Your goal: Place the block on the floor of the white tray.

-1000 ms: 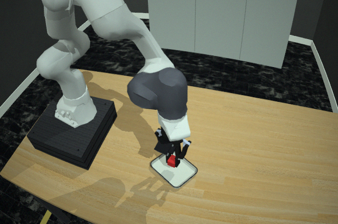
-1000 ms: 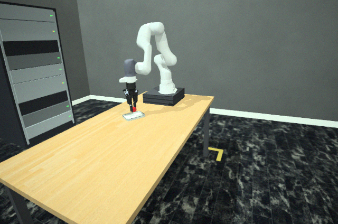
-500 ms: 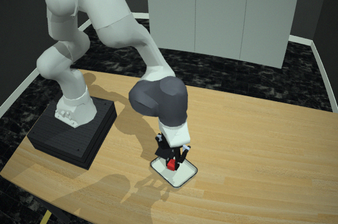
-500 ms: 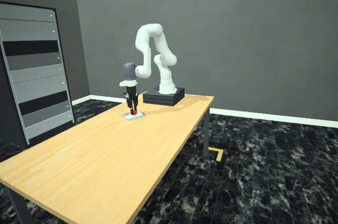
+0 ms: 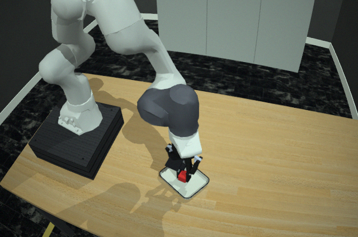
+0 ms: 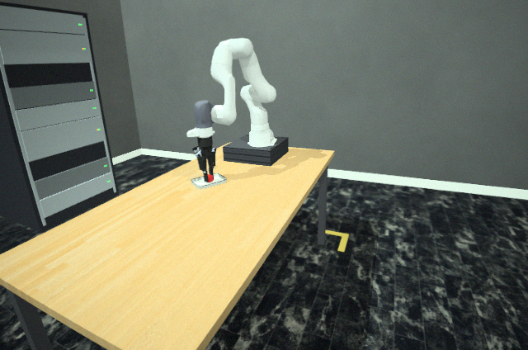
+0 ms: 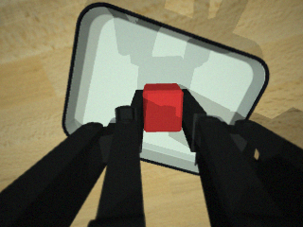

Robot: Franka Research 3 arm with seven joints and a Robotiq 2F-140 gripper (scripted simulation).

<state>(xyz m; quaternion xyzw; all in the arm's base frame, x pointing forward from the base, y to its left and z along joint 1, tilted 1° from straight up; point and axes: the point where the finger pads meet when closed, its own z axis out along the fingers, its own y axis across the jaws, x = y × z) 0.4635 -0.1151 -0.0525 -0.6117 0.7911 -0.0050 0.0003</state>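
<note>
Now: the red block 20 mm below my hand. The rest, counted from my hand: white tray: 30 mm below.
</note>
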